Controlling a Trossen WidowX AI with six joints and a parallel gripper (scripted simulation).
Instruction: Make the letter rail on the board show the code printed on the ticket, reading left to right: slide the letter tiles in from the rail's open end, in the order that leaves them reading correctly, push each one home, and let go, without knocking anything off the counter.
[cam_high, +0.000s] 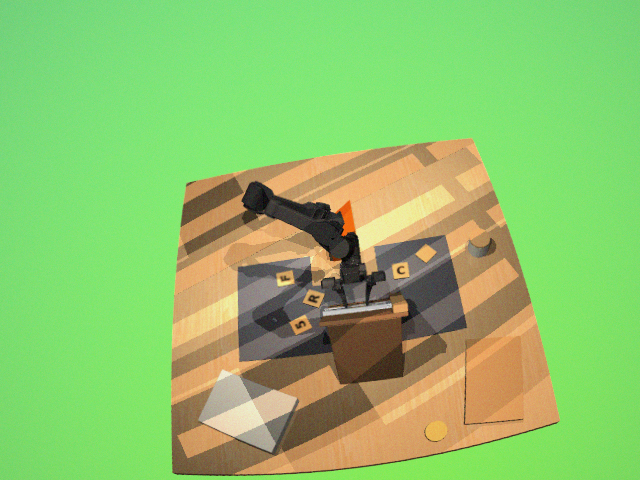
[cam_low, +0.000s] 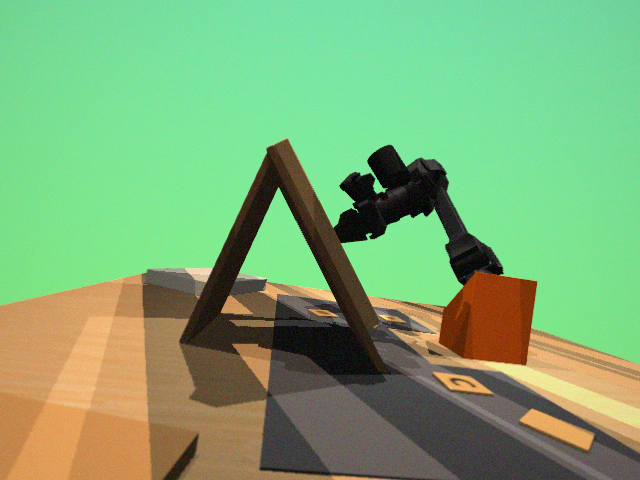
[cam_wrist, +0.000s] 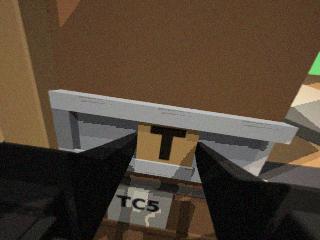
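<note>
The white ticket lies 80 mm below my gripper tip, 50 mm behind it and 30 mm to the left of it. The rest, counted from my gripper tip: dark mat (170 mm below, 170 mm behind, 10 mm to the right); flat tan slab (370 mm to the left, 320 mm ahead, 160 mm below).
</note>
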